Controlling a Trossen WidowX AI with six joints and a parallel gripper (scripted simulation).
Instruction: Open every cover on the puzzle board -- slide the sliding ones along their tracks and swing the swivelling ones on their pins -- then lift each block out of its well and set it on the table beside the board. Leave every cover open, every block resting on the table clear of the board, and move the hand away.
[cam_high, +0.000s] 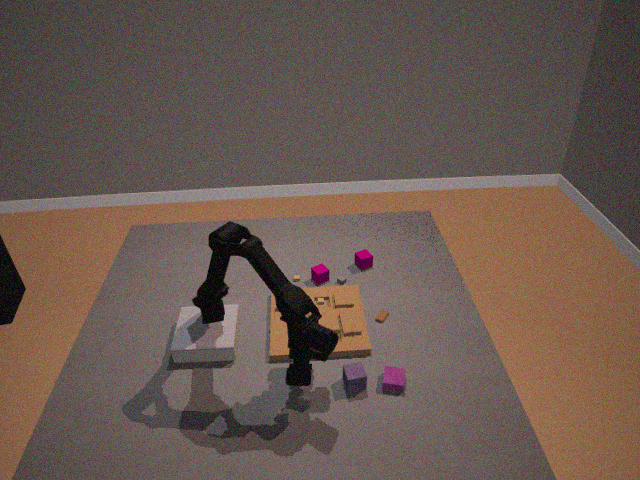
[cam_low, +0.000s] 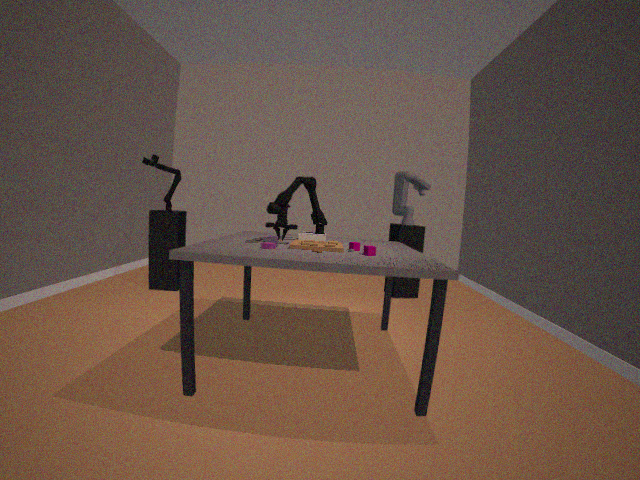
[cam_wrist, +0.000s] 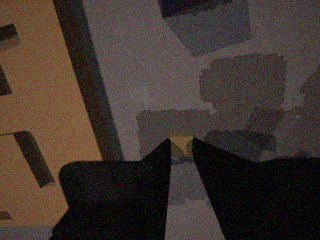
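Now: gripper tip 10 cm short of the tan puzzle board and 23 cm to the right of it. From my gripper tip the other things lie so: small tan piece 30 cm ahead, 18 cm to the left, 2 cm below; small grey piece 1 cm behind, 8 cm to the right, 1 cm below; purple block 14 cm ahead, 5 cm to the right, 1 cm above.
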